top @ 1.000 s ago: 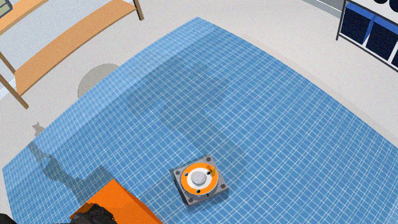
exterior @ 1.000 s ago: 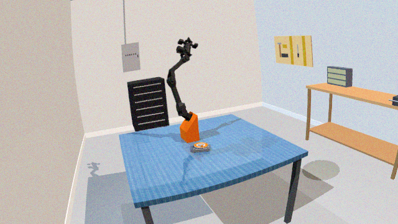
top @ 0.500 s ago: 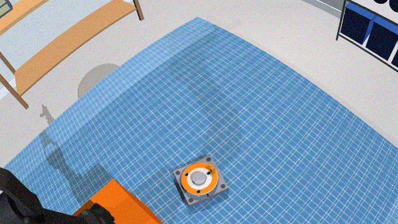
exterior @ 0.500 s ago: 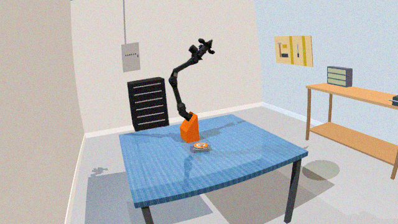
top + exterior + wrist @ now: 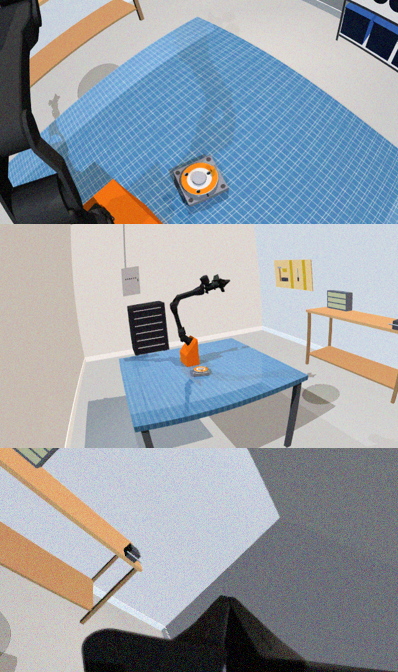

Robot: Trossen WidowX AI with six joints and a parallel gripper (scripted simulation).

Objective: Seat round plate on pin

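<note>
Right now my gripper tip is 66 cm above the round plate, 33 cm to the left of it and 2 cm short of it. Round my gripper tip: grey square base (68 cm below, 33 cm to the right).
</note>
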